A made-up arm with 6 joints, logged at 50 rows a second.
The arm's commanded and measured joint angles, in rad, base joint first. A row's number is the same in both.
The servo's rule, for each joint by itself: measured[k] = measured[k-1] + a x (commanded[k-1-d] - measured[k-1]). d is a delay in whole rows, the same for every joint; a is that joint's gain. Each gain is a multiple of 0.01, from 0.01 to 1. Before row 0 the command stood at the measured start. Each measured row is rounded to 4 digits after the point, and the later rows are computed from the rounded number. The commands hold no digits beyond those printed.
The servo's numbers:
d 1
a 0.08 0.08 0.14 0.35 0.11 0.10
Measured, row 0: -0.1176 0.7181 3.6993 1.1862 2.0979 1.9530
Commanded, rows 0 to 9: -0.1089 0.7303 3.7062 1.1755 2.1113 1.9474; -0.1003 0.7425 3.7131 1.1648 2.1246 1.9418; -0.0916 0.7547 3.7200 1.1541 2.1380 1.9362; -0.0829 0.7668 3.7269 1.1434 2.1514 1.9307; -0.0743 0.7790 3.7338 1.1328 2.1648 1.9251; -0.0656 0.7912 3.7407 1.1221 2.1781 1.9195; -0.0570 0.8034 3.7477 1.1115 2.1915 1.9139; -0.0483 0.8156 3.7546 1.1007 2.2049 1.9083; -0.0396 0.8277 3.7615 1.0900 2.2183 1.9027; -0.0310 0.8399 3.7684 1.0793 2.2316 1.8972
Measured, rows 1 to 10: -0.1176 0.7181 3.6993 1.1862 2.0979 1.9530; -0.1169 0.7191 3.7003 1.1825 2.0994 1.9524; -0.1156 0.7210 3.7021 1.1763 2.1022 1.9513; -0.1137 0.7237 3.7046 1.1685 2.1061 1.9498; -0.1112 0.7271 3.7077 1.1597 2.1111 1.9479; -0.1082 0.7313 3.7114 1.1503 2.1170 1.9456; -0.1048 0.7361 3.7155 1.1404 2.1237 1.9430; -0.1010 0.7415 3.7200 1.1303 2.1312 1.9401; -0.0968 0.7474 3.7248 1.1199 2.1393 1.9369; -0.0922 0.7538 3.7299 1.1094 2.1480 1.9335
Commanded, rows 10 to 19: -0.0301 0.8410 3.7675 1.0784 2.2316 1.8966; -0.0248 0.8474 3.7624 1.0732 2.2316 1.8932; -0.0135 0.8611 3.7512 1.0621 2.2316 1.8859; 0.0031 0.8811 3.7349 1.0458 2.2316 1.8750; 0.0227 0.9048 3.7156 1.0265 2.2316 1.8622; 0.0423 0.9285 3.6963 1.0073 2.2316 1.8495; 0.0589 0.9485 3.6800 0.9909 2.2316 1.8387; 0.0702 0.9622 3.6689 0.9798 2.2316 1.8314; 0.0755 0.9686 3.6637 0.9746 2.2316 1.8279; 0.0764 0.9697 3.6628 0.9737 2.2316 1.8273
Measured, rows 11 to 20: -0.0873 0.7607 3.7353 1.0989 2.1572 1.9299; -0.0827 0.7671 3.7398 1.0917 2.1654 1.9266; -0.0781 0.7735 3.7430 1.0852 2.1727 1.9233; -0.0729 0.7805 3.7441 1.0771 2.1792 1.9196; -0.0668 0.7885 3.7428 1.0661 2.1850 1.9151; -0.0596 0.7978 3.7390 1.0522 2.1901 1.9098; -0.0514 0.8083 3.7330 1.0365 2.1947 1.9038; -0.0426 0.8195 3.7256 1.0205 2.1988 1.8973; -0.0336 0.8309 3.7177 1.0063 2.2024 1.8907; -0.0249 0.8419 3.7101 0.9952 2.2056 1.8844
